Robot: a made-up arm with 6 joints.
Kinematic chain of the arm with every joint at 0, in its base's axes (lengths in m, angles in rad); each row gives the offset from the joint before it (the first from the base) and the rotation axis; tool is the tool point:
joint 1: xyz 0 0 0.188 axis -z
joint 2: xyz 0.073 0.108 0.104 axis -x
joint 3: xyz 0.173 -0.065 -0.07 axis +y
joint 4: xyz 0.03 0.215 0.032 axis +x
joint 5: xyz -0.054 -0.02 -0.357 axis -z
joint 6: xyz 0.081 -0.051 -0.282 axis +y
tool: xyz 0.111 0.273 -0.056
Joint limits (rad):
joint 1: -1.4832..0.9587
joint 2: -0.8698..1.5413
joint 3: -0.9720..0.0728
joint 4: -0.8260..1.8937
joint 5: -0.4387..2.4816
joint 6: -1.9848..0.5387
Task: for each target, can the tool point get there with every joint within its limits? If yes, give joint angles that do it. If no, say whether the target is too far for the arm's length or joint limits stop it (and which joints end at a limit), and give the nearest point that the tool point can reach.
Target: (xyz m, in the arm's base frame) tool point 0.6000 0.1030 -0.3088
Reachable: yes | joints -0.5672 0.5012 -0.2661 -0.5300 -0.1081 0.0371
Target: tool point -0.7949 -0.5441 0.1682
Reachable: no: joint limits stop it (at a limit: joint 1, joint 2, joint 3, joint 5) | nearest point -0.4827 -0.5560 0.1612 | short by 0.312 m
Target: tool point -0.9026 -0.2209 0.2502
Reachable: no: joint limits stop it (at a limit: joint 1, joint 3, joint 4, joint 5, joint 6) | nearest point -0.9269 -0.0769 0.2482 | short by 0.146 m
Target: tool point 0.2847 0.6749 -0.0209
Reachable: yes | joints -1.0807 -0.0461 -0.6305 -0.2622 1.0999 -1.2970
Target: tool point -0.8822 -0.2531 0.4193
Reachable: no: joint limits stop it (at a limit: joint 1, joint 3, joint 4, joint 5, joint 6) | nearest point -0.9167 -0.0778 0.4278 | short by 0.179 m
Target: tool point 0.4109 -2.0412 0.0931
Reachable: no: too far | nearest point 0.2553 -0.9351 0.1203 | short by 1.117 m
